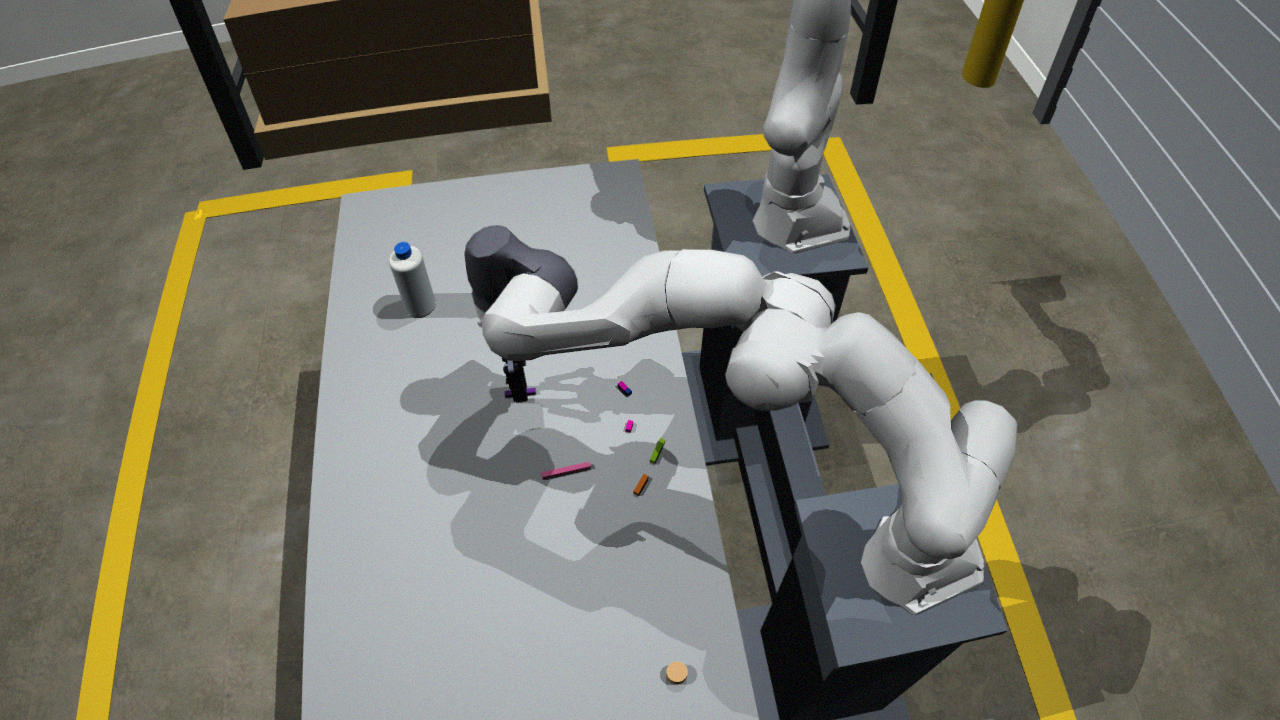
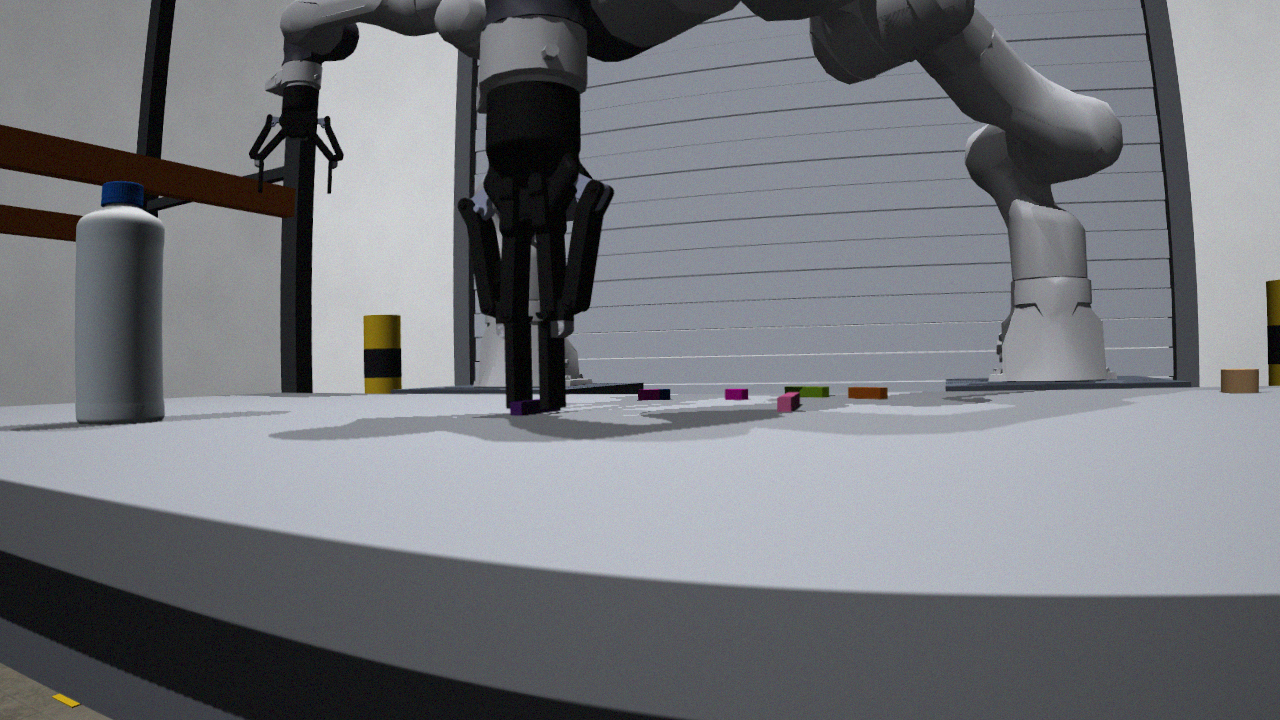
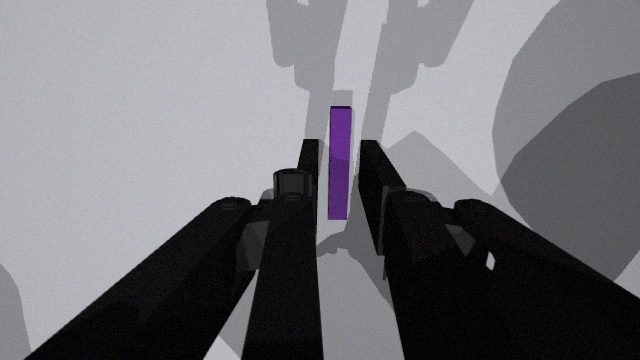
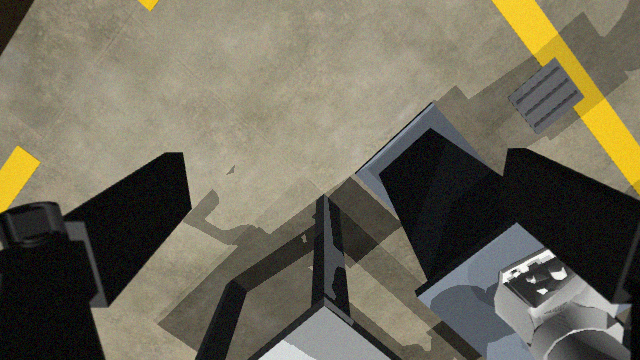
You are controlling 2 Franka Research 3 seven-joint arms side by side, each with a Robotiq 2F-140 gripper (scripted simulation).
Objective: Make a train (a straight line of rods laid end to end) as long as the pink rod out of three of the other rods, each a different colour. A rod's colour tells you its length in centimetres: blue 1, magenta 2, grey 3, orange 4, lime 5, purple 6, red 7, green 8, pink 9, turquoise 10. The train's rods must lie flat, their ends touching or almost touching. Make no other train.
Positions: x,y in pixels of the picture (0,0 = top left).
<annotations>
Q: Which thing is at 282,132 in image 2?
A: My right gripper.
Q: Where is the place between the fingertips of my right gripper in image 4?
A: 344,179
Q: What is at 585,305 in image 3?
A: My left gripper.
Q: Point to a purple rod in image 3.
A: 340,116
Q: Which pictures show my left gripper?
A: Image 1, image 2 and image 3 only.
</annotations>
